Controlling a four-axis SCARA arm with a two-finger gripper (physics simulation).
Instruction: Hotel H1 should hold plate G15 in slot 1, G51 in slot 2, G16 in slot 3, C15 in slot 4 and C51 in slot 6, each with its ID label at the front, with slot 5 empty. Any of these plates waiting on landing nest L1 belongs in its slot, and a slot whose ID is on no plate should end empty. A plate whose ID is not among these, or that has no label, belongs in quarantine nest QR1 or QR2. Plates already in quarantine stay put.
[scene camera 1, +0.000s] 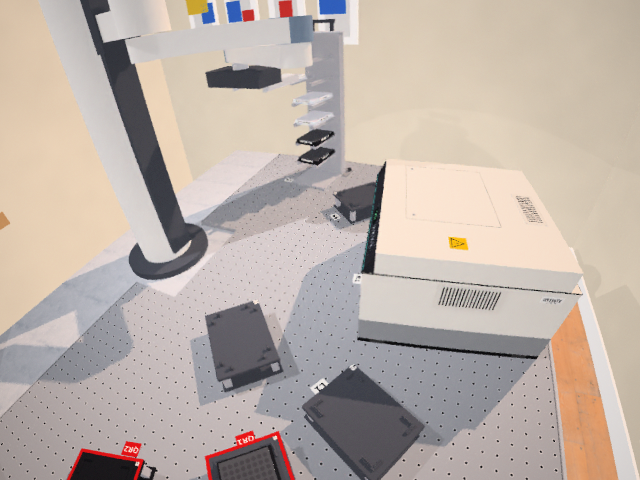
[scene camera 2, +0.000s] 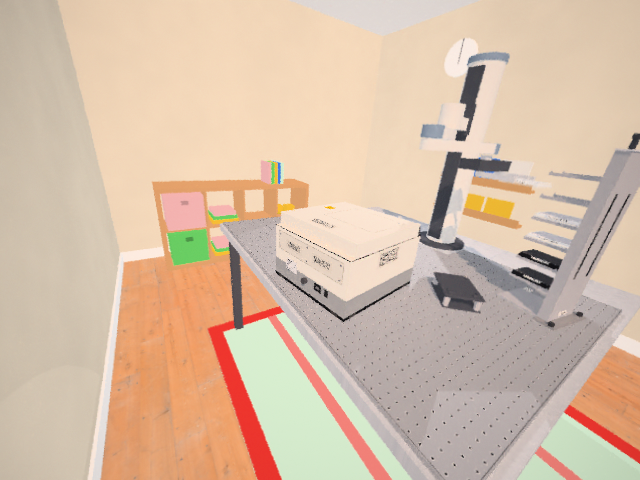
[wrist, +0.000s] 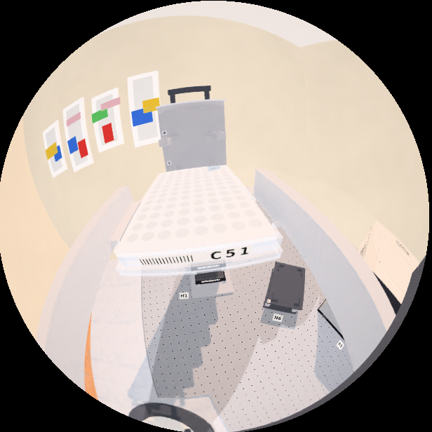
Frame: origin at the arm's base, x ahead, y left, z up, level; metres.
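Where they show: gripper, fingertip midpoint: (scene camera 1: 282, 76) (scene camera 2: 525, 179); arm's base, origin of the base link: (scene camera 1: 169, 251) (scene camera 2: 439, 241).
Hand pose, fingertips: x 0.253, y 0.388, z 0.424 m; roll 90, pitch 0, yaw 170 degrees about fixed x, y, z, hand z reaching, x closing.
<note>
Each offset is from my fingertips to the top centre of the thing. "pt": to the spot under its first point.
My gripper (scene camera 1: 285, 82) (wrist: 191, 186) is shut on plate C51, a clear white plate (wrist: 192, 215) held level, with its C51 label towards the wrist camera. It is high in front of hotel H1 (scene camera 1: 326, 72) (scene camera 2: 594, 248) (wrist: 192, 130), off the shelves. In H1, two pale plates @(dx +0.029, dy +0.149, dz -0.091 m) (scene camera 1: 313, 98) @(dx +0.029, dy +0.149, dz -0.162 m) (scene camera 1: 314, 118) sit in slots 4 and 3, and two black plates @(dx +0.029, dy +0.149, dz -0.233 m) (scene camera 1: 315, 136) @(dx +0.029, dy +0.149, dz -0.304 m) (scene camera 1: 317, 155) in slots 2 and 1. Slots 5 and 6 look empty. Their labels are too small to read. Landing nest L1 @(dx +0.439, dy -0.670, dz -0.356 m) (scene camera 1: 361, 423) shows no plate.
QR1 @(pt dx +0.249, dy -0.833, dz -0.361 m) (scene camera 1: 208, 467) shows a dark welled surface; QR2 @(pt dx +0.078, dy -0.897, dz -0.361 m) (scene camera 1: 105, 453) is partly cut off. A dark nest @(dx +0.165, dy -0.600, dz -0.352 m) (scene camera 1: 242, 343) stands mid-table, another nest @(dx +0.251, dy +0.000, dz -0.356 m) (scene camera 1: 356, 198) (scene camera 2: 457, 290) (wrist: 286, 287) near H1's foot. A large cream instrument @(dx +0.536, dy -0.286, dz -0.167 m) (scene camera 1: 465, 206) (scene camera 2: 346, 232) stands beside them.
</note>
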